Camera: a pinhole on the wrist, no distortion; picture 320 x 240 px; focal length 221.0 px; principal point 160.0 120.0 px. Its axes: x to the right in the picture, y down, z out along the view. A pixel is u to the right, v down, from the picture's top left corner.
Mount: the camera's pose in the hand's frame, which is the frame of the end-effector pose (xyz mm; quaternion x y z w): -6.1 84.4 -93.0 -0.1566 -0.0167 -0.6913 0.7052
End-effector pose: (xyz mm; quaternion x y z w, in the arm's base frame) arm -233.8 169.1 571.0 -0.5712 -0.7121 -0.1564 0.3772
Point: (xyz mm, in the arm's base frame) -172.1 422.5 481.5
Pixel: 167.4 156.8
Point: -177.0 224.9 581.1
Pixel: 252.9 179.1
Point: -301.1 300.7 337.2
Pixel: 259.0 25.1
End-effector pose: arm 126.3 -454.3 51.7 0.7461 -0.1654 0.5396 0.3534
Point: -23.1 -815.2 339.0
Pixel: outside the picture
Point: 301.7 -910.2 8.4
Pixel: 170.2 62.8
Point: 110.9 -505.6 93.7
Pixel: 267.8 140.3
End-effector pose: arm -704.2 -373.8 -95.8 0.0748 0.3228 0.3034 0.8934
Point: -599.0 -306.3 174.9
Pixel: 211.3 52.4
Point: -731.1 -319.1 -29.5
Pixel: 225.8 49.0
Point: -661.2 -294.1 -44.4
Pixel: 250.3 145.4
